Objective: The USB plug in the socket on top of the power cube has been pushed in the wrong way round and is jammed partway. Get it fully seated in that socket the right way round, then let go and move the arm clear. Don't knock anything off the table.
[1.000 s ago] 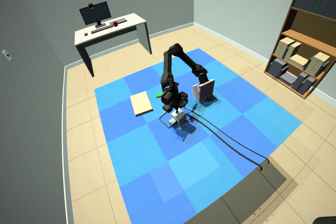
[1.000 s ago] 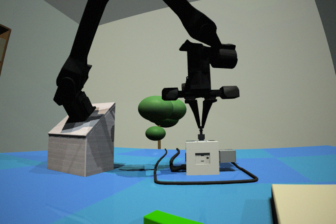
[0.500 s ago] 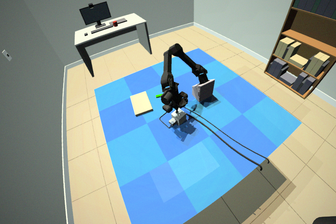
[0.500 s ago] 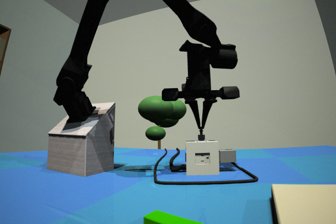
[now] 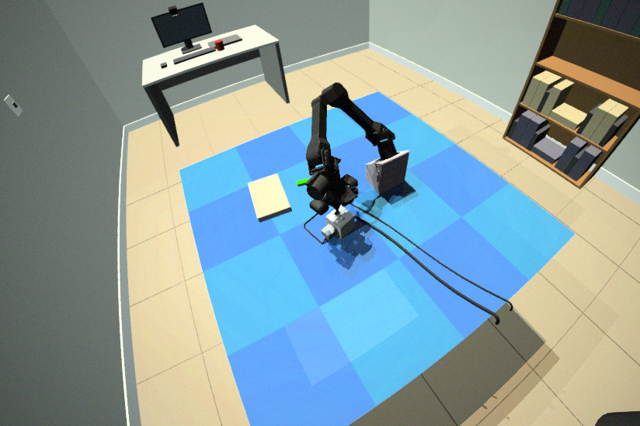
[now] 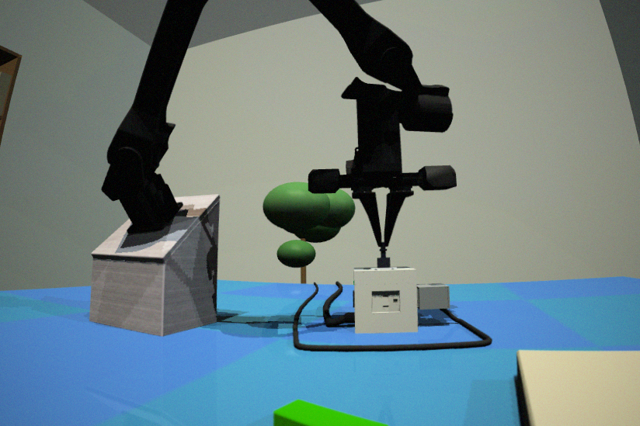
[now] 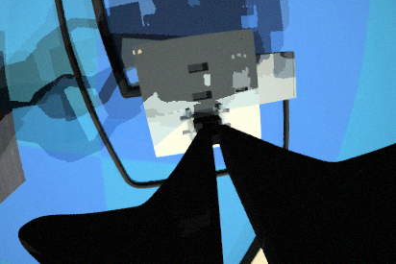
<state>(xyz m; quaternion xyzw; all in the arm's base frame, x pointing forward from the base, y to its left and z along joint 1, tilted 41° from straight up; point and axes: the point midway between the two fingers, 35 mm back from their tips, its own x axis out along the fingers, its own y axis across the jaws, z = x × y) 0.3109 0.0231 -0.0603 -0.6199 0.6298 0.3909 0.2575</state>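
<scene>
The black USB plug is 2 cm below my gripper tip. Also, from my gripper tip: green block: 28 cm to the right, 10 cm below, 1 cm behind; then beige board: 30 cm to the right, 16 cm ahead, 9 cm below.
</scene>
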